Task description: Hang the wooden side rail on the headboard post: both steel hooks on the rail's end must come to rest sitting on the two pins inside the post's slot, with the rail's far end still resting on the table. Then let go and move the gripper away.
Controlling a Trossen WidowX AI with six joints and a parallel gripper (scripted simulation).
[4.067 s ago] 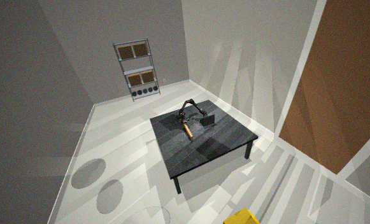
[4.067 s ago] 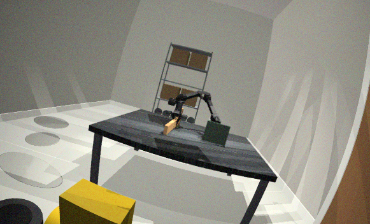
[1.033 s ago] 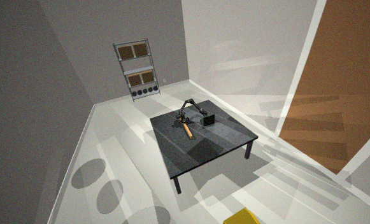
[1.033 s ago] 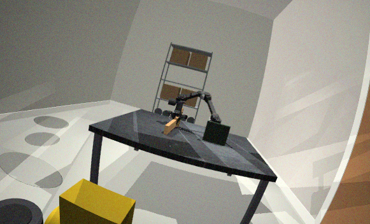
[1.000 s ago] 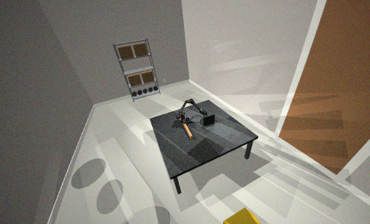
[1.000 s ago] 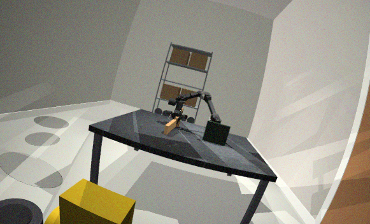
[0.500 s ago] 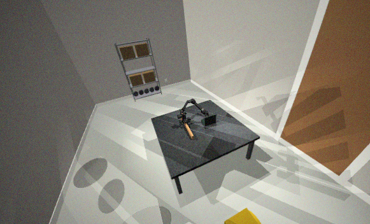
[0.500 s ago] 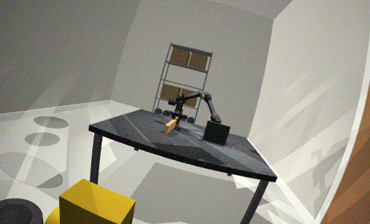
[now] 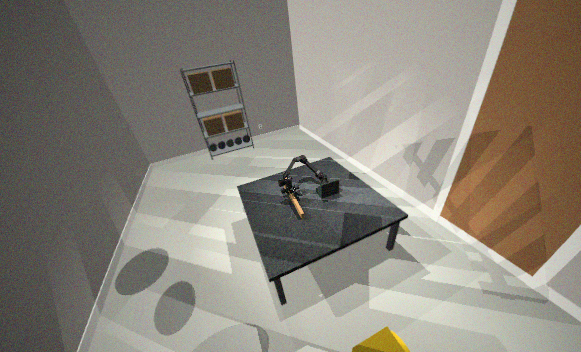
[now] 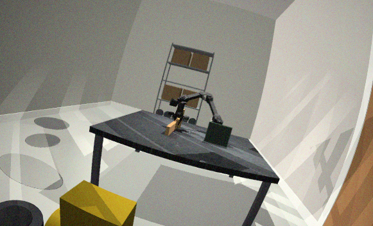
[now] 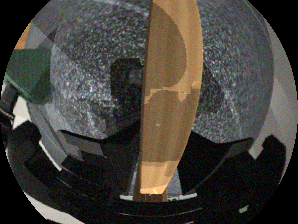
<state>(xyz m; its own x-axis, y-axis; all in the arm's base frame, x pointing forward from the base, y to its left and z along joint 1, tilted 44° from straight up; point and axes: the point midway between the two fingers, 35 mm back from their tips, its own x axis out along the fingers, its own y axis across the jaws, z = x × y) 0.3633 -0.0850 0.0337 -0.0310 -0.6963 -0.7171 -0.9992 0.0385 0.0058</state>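
Now: gripper tip 120 mm to the left of the wooden post and 40 mm below it.
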